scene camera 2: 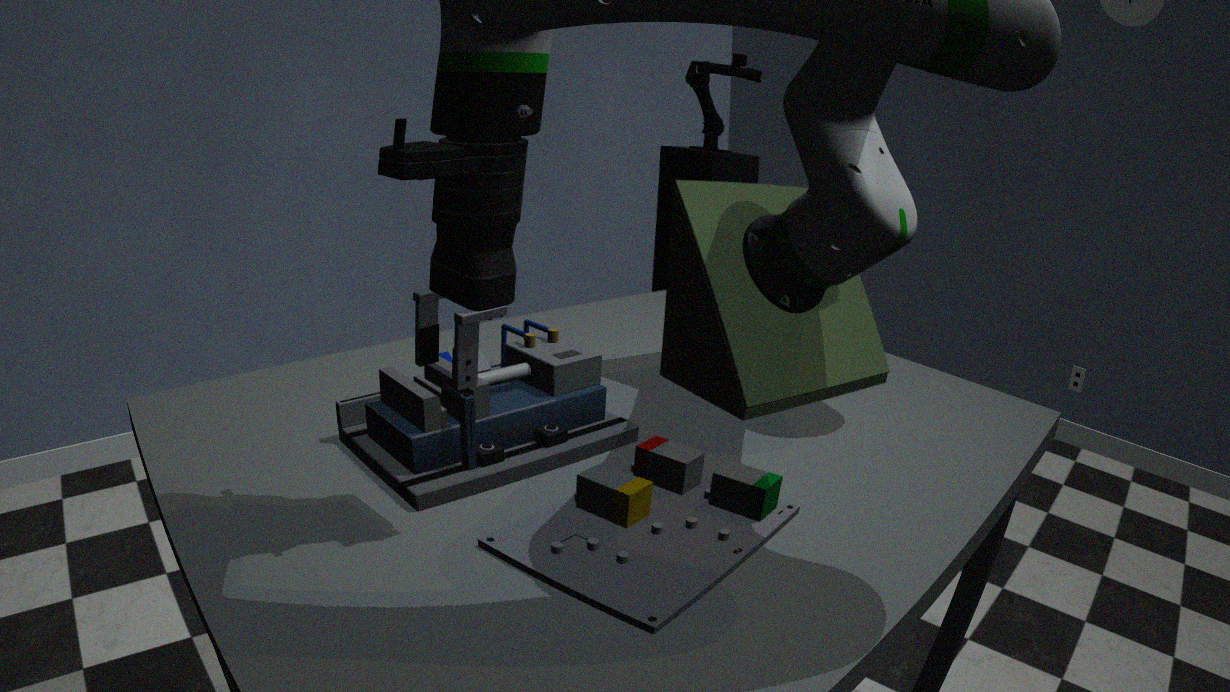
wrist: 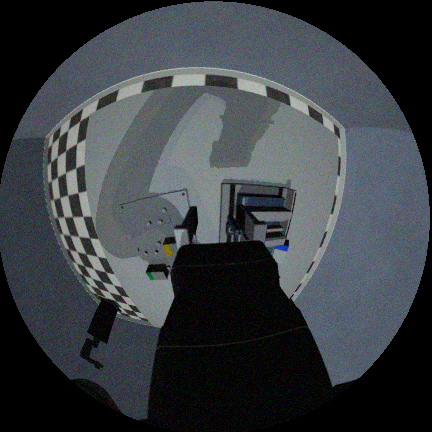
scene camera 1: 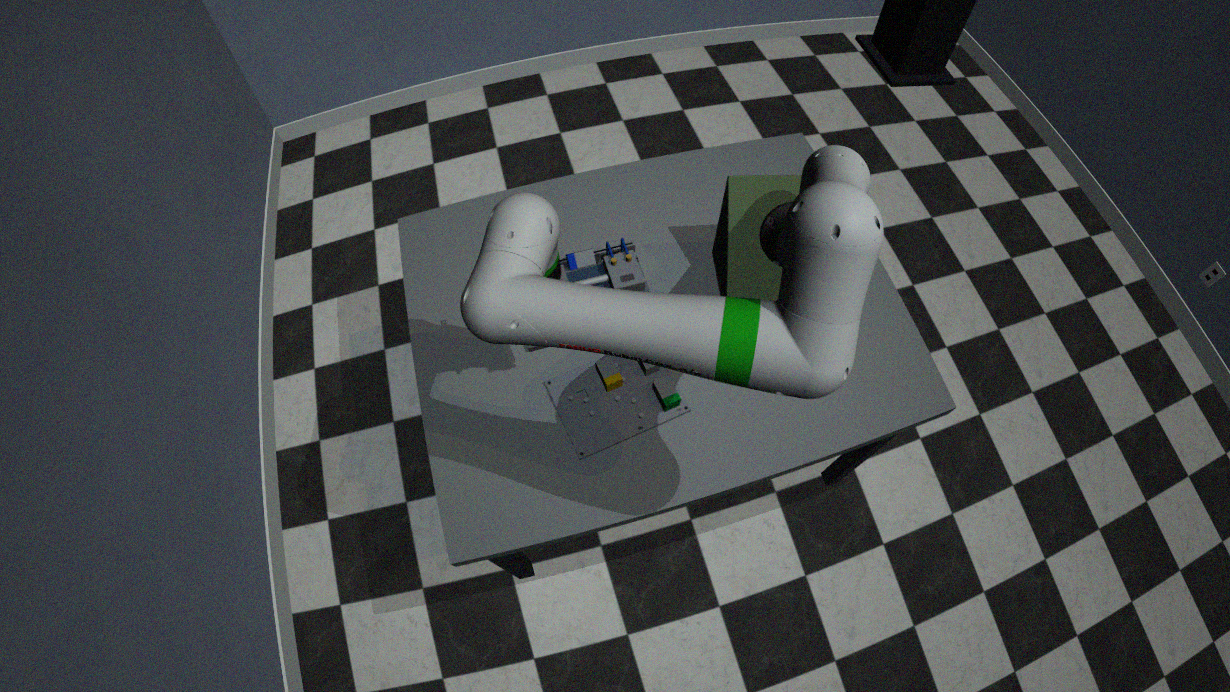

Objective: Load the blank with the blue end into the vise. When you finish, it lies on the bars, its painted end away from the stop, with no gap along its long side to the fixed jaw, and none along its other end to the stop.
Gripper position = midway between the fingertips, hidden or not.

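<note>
Visible in the scene: my gripper (scene camera 2: 445,374), a yellow-ended blank (scene camera 2: 624,499), a red-ended blank (scene camera 2: 669,465) and a green-ended blank (scene camera 2: 753,493). The wrist view shows a grey plate (wrist: 136,213) and my gripper (wrist: 216,212). The wrist view does not show the red-ended blank, hidden by my gripper.
</note>
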